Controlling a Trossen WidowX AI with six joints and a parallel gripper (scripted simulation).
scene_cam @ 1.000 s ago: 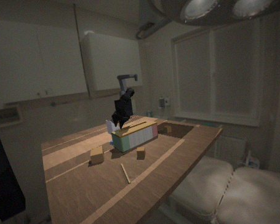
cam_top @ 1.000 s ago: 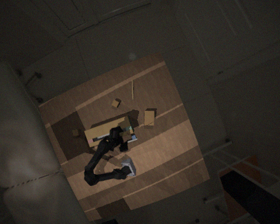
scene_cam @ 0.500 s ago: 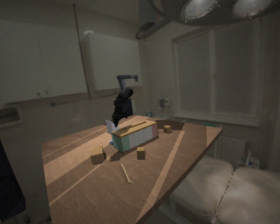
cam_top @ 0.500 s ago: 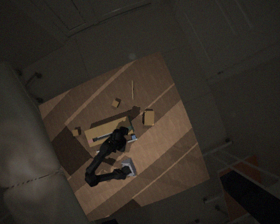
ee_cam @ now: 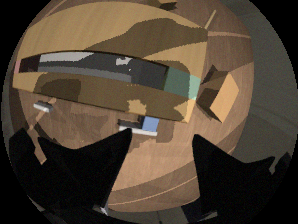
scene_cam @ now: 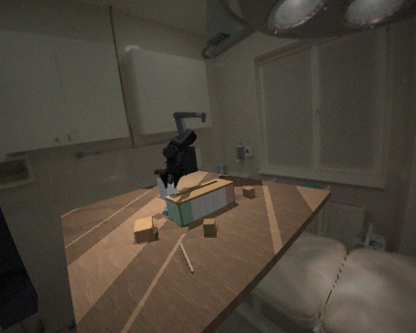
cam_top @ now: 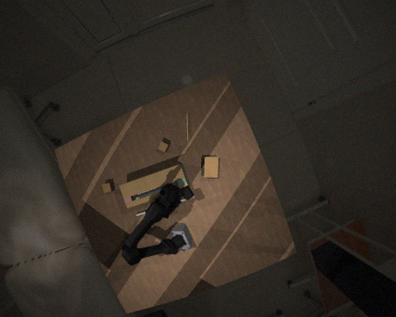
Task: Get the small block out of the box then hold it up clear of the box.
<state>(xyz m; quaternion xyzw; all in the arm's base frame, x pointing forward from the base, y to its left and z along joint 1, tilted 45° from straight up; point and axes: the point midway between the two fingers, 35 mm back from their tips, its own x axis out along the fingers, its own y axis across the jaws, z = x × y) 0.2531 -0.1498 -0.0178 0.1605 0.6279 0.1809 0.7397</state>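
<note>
My gripper tip is 4 cm past the blue block, 2 cm to the left of it and 14 cm above it. From my gripper tip the other things lie so: tan block 5 cm ahead, 21 cm to the right, 13 cm below; then long tan box 5 cm ahead, 14 cm to the left, 10 cm below; then thin stick 33 cm ahead, 18 cm to the right, 16 cm below.
</note>
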